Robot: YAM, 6 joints.
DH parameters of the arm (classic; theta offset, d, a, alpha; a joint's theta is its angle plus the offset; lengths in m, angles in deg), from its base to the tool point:
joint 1: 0 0.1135 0.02 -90
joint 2: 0 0 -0.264 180
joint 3: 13.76 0 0.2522 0
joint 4: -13.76 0 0.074 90
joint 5: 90 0 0 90
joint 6: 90 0.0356 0 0
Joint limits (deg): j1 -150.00..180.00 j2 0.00..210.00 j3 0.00..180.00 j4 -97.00..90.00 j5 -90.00..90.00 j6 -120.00..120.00
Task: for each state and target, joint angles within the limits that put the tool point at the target. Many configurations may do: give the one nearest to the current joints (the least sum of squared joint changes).
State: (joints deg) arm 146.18 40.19 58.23 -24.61 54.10 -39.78
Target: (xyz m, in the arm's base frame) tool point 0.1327 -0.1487 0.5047
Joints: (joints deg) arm 123.62 12.00 89.30 -15.77 52.34 -39.78
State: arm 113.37 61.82 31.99 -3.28 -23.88 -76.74
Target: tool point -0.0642 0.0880 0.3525
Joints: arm 117.52 24.27 38.05 -6.23 -27.21 -76.74
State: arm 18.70 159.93 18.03 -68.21 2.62 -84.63
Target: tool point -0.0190 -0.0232 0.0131
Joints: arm 29.78 184.59 21.92 -45.48 17.49 -84.63
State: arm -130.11 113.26 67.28 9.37 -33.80 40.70
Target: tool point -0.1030 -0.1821 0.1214
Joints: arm -125.75 79.34 26.54 -13.39 -39.84 40.70
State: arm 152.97 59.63 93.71 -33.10 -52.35 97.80
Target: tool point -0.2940 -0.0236 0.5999
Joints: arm 179.63 92.44 125.96 -11.34 -45.69 97.80
